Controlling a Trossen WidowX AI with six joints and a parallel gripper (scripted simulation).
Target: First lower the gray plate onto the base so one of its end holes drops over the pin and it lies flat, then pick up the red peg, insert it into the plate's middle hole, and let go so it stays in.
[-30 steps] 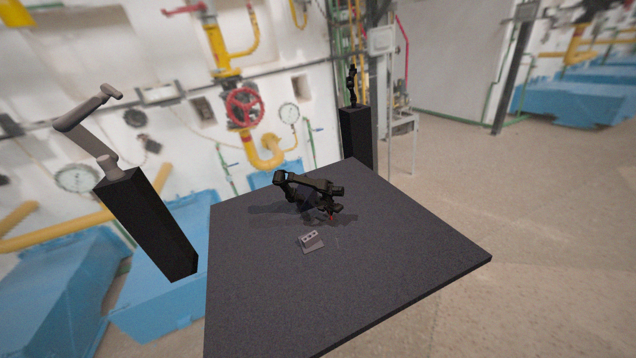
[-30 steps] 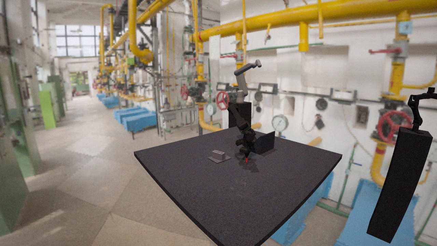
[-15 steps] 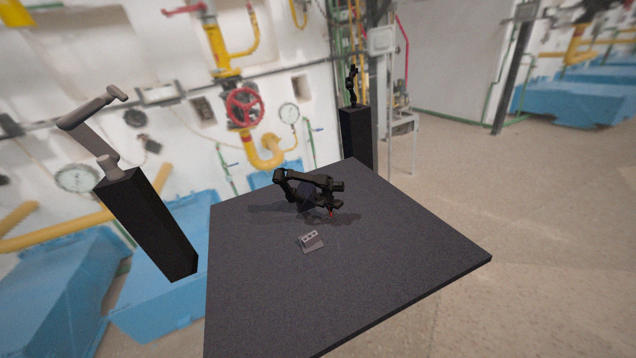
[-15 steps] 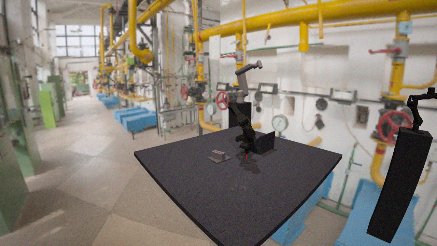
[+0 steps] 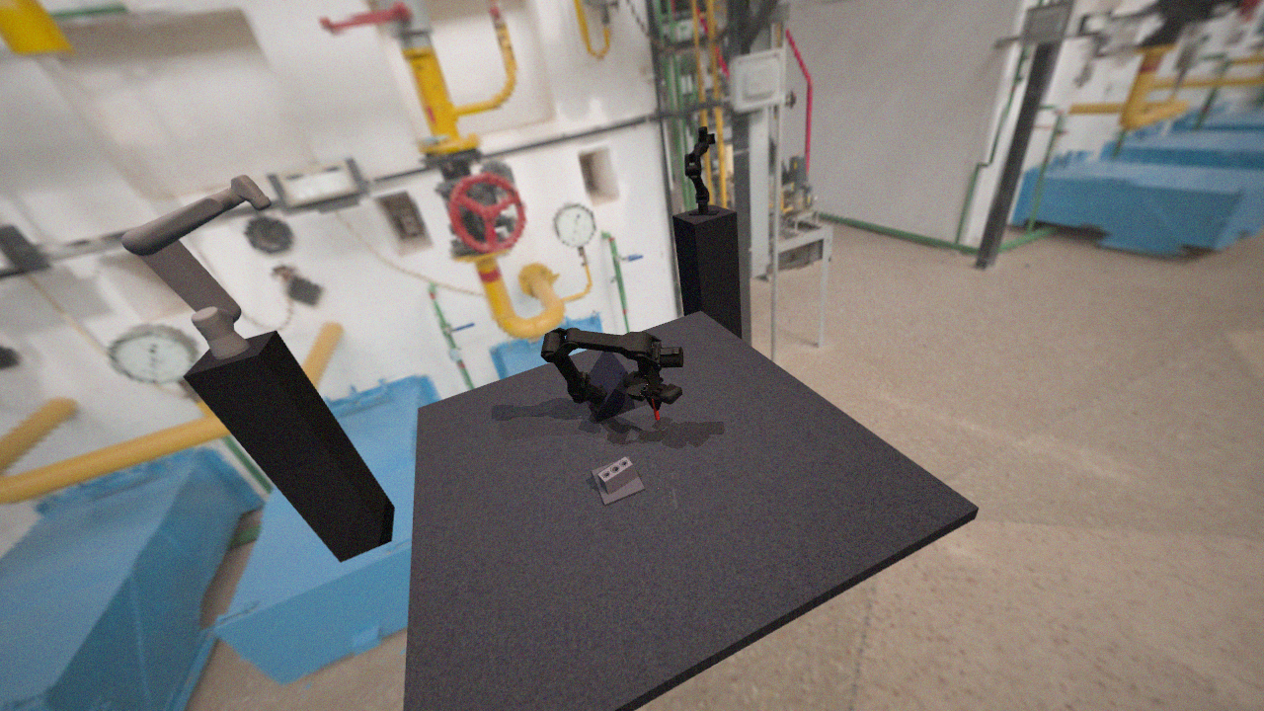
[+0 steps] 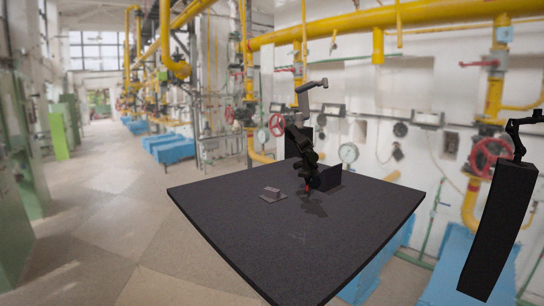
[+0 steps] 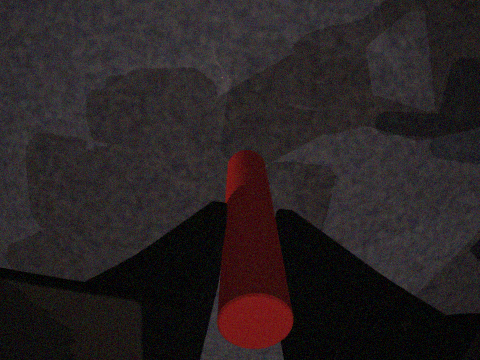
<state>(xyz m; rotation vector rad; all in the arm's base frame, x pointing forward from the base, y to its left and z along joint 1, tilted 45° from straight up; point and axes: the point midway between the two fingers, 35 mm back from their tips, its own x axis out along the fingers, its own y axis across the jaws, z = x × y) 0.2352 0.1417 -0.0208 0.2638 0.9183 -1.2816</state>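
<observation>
My gripper tip is 19 cm to the left of the gray plate, 11 cm short of it and 7 cm above it. From my gripper tip the other things lie so: gray base (17 cm to the right, 11 cm below, 10 cm ahead); then red peg (right at my gripper tip).
</observation>
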